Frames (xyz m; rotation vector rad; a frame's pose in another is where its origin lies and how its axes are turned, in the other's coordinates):
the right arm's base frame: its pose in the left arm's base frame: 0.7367 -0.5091 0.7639 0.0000 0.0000 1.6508
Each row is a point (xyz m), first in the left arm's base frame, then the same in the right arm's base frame.
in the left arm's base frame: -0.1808 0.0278 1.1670
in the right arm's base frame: 0.6085 0.8717 0.4031
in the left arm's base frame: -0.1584 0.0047 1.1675
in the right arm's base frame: 0.5837 0.8512 0.4036
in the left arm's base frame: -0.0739 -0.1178 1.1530
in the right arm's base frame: 0.4548 0.7767 0.3891
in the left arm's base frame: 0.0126 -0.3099 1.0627
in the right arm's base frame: 0.2564 0.7059 0.2988
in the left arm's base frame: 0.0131 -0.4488 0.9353
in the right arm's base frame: 0.1179 0.7165 0.1714
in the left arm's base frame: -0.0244 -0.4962 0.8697
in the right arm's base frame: 0.0737 0.7576 0.1058
